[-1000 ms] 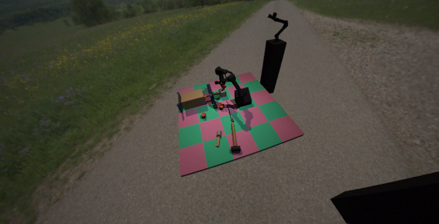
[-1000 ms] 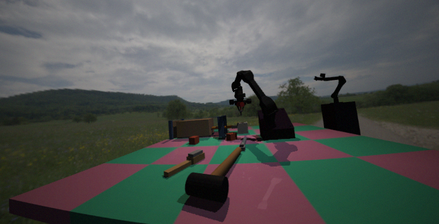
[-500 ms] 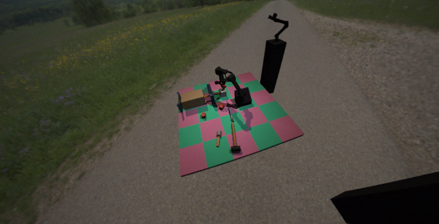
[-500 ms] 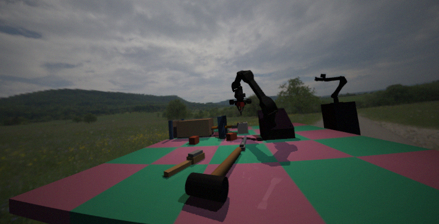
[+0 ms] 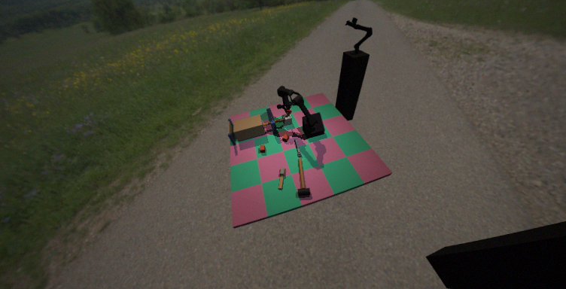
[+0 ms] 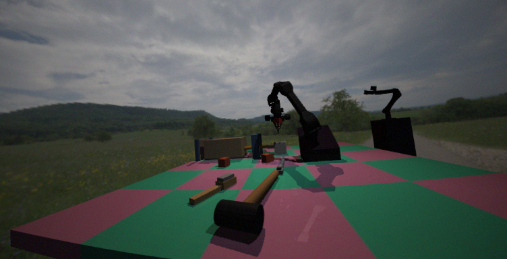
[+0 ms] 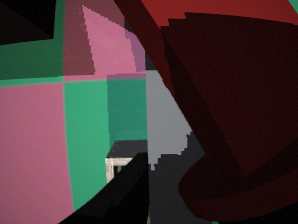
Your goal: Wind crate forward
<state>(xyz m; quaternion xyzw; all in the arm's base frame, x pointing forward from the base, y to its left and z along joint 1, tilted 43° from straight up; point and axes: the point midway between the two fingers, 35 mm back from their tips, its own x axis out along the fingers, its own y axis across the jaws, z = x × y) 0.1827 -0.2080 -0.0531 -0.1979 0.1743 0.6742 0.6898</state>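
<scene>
My gripper tip is 20 mm below the winch handle. From my gripper tip the other things lie so: grey winch (10 mm behind, 80 mm to the right, 160 mm below); then red knob (40 mm to the left, 40 mm above); then frame (160 mm ahead, 60 mm to the right, 80 mm below).
</scene>
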